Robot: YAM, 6 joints.
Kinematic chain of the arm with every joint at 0, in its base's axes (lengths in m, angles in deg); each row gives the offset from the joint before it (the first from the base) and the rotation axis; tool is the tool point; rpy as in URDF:
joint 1: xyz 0 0 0.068 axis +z
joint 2: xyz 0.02 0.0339 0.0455 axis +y
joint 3: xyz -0.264 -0.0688 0 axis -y
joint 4: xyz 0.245 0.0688 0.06 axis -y
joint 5: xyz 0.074 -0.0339 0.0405 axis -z
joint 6: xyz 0.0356 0 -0.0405 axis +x
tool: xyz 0 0 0 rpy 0 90 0
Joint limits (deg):
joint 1: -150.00..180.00
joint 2: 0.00..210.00
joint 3: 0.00..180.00
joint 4: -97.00..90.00
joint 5: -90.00..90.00
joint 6: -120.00..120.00
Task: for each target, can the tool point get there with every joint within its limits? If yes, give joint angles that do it. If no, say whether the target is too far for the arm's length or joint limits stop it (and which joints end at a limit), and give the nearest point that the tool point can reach.
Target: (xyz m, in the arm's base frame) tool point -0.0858 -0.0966 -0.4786
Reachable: no: joint limits stop it (at a limit: joint 2) | nearest point -0.1047 -0.1179 -0.3687 | short by 0.114 m
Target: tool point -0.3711 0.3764 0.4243
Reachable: yes | joints 137.50 152.32 162.10 54.11 48.95 14.63
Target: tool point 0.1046 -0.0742 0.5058
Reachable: yes | joints 130.07 21.90 65.39 70.06 64.86 34.25
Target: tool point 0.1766 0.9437 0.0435
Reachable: no: too far | nearest point 0.1185 0.6331 0.0670 | short by 0.317 m
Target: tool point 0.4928 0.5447 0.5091
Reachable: no: too far | nearest point 0.3808 0.4209 0.4166 | short by 0.191 m
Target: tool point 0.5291 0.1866 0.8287
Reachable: no: too far | nearest point 0.3749 0.1322 0.6126 | short by 0.271 m
